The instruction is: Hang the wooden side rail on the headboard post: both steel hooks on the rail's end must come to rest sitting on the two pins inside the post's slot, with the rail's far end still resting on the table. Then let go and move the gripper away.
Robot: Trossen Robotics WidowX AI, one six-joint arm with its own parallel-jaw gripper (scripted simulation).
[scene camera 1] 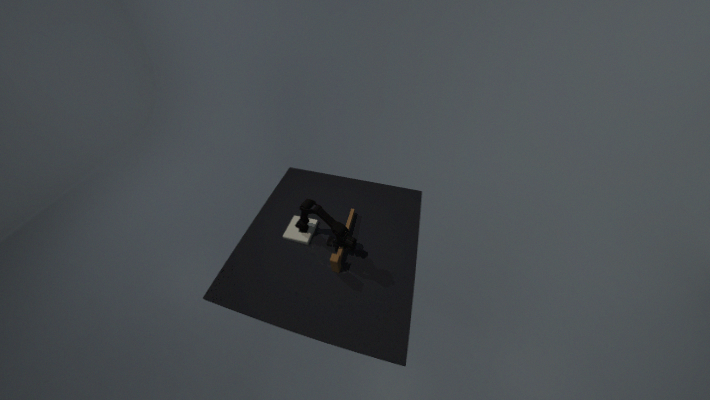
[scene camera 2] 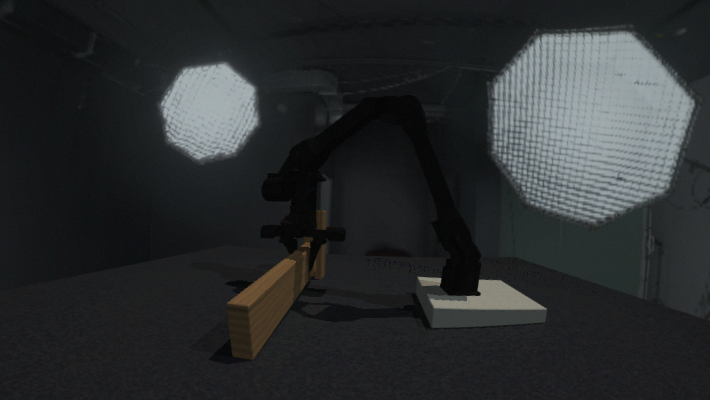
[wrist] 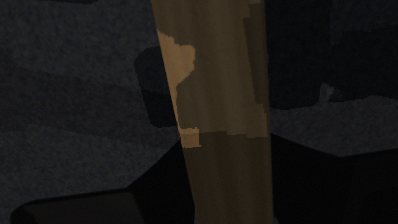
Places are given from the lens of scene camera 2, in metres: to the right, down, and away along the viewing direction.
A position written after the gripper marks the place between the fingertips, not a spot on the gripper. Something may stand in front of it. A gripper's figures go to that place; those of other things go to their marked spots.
gripper (scene camera 2: 303,270): -0.12, 0.16, 0.63
wooden side rail (scene camera 2: 253,315): -0.12, 0.13, 0.30
